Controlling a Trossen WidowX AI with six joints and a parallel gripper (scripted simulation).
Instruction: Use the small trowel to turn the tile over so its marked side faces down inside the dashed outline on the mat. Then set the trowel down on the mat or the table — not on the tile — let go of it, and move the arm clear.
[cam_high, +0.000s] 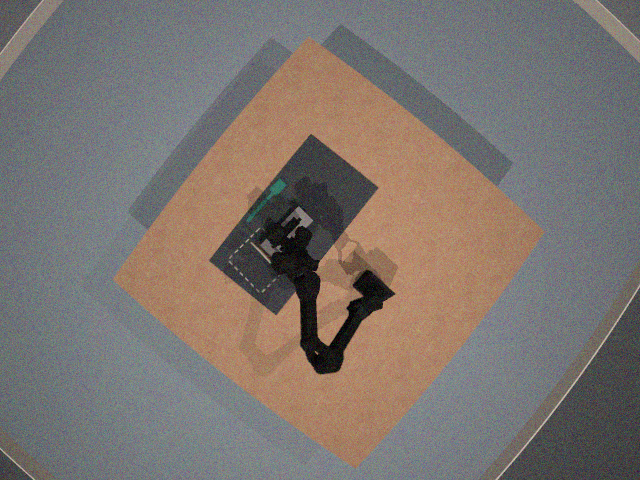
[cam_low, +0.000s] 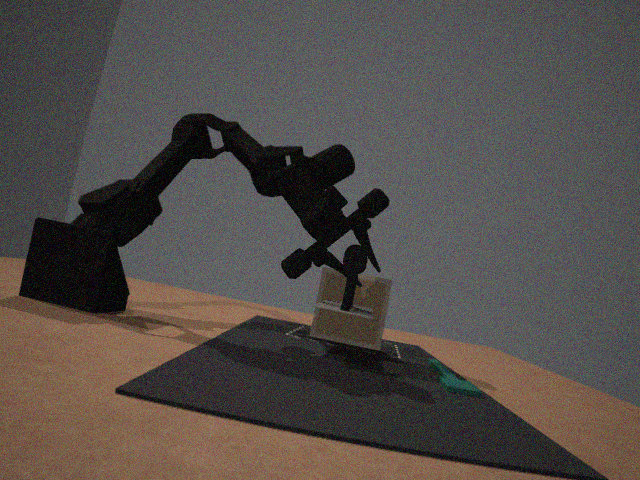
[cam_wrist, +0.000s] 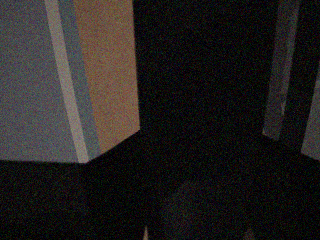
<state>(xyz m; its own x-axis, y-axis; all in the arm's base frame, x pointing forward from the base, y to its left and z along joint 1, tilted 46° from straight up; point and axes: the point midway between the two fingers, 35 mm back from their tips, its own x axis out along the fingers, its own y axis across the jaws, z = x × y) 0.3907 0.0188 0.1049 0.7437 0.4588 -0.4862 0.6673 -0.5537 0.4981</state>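
Right now the teal trowel is 12 cm ahead of my gripper tip, 11 cm below it and 7 cm to the right of it. From my gripper tip the other things lie so: tile: 9 cm to the left, 5 cm below, 2 cm behind; then dark mat: 13 cm below, 6 cm to the right, 2 cm behind.
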